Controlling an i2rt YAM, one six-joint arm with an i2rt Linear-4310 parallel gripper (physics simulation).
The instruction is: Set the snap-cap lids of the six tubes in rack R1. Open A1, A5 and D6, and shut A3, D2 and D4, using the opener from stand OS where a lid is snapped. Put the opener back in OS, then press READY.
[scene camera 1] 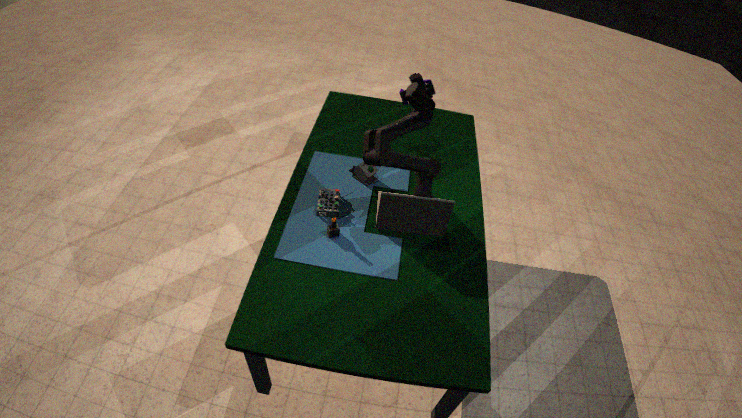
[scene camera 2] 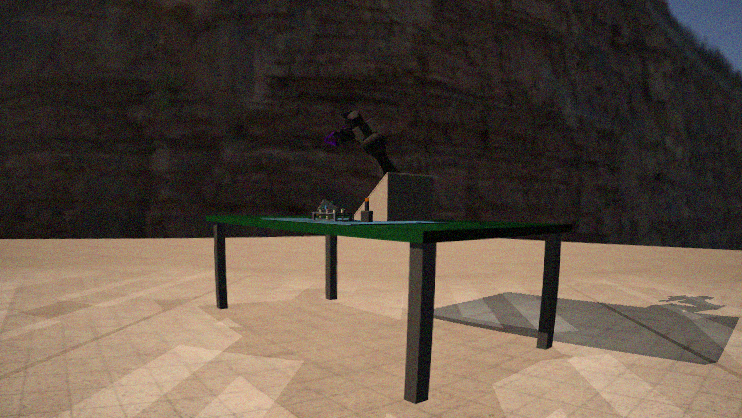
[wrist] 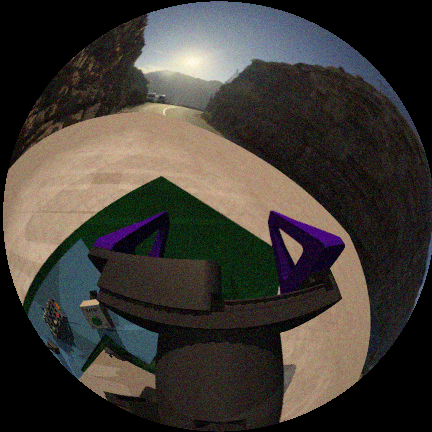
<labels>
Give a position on a grey box with green button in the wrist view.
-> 96, 314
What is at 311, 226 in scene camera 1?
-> A blue mat.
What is my gripper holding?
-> Nothing.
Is my gripper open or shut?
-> Open.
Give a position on a blue mat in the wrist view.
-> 69, 281
</labels>
